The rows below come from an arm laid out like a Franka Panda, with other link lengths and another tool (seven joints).
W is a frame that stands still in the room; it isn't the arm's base.
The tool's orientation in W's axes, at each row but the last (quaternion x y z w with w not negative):
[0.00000 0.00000 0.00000 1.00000]
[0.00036 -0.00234 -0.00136 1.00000]
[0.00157 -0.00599 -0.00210 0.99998]
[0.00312 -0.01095 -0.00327 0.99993]
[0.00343 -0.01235 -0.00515 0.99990]
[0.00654 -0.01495 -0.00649 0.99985]
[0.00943 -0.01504 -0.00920 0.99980]
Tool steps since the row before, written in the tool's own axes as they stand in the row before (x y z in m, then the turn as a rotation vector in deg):
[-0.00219 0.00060 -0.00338 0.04 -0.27 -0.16]
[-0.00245 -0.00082 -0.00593 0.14 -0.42 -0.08]
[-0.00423 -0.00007 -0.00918 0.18 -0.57 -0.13]
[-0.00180 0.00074 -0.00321 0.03 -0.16 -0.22]
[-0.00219 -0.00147 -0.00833 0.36 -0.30 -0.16]
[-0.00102 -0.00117 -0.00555 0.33 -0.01 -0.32]
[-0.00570 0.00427 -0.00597 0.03 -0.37 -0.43]
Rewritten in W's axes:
[-0.00219 0.00060 -0.00338 0.04 -0.27 -0.16]
[-0.00242 -0.00081 -0.00594 0.14 -0.42 -0.08]
[-0.00412 -0.00002 -0.00923 0.18 -0.57 -0.13]
[-0.00172 0.00077 -0.00324 0.03 -0.16 -0.22]
[-0.00200 -0.00139 -0.00839 0.36 -0.30 -0.15]
[-0.00087 -0.00108 -0.00559 0.34 -0.01 -0.31]
[-0.00544 0.00449 -0.00605 0.04 -0.36 -0.44]

